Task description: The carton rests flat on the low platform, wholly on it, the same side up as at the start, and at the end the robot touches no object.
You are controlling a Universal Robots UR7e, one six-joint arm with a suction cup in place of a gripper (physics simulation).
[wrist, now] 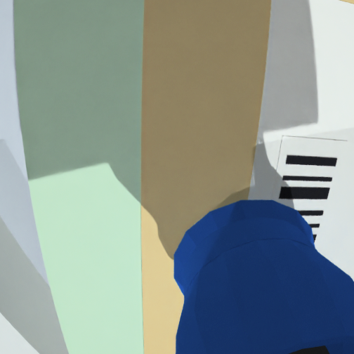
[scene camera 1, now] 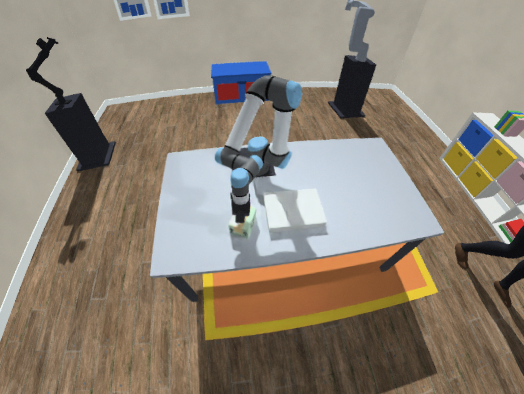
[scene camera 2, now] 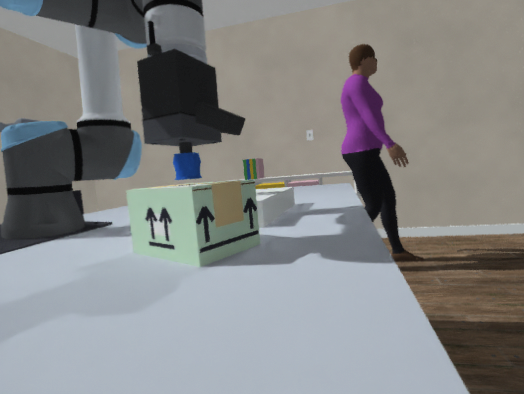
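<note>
A pale green carton stands flat on the table, its printed arrows pointing up. Tan tape and a white label with black bars show on its top. My gripper, a blue suction cup, points down a very small distance above the carton's top. A thin gap shows between them in scene camera 2, and the cup holds nothing. The low white platform lies beside the carton, to its right in scene camera 1, apart from it. The cup hides part of the carton's top in the wrist view.
The grey-blue table bears the carton, the platform and the arm's base. A person in a purple top stands on the floor past the table. A shelf unit with coloured boxes stands off to the right in scene camera 1.
</note>
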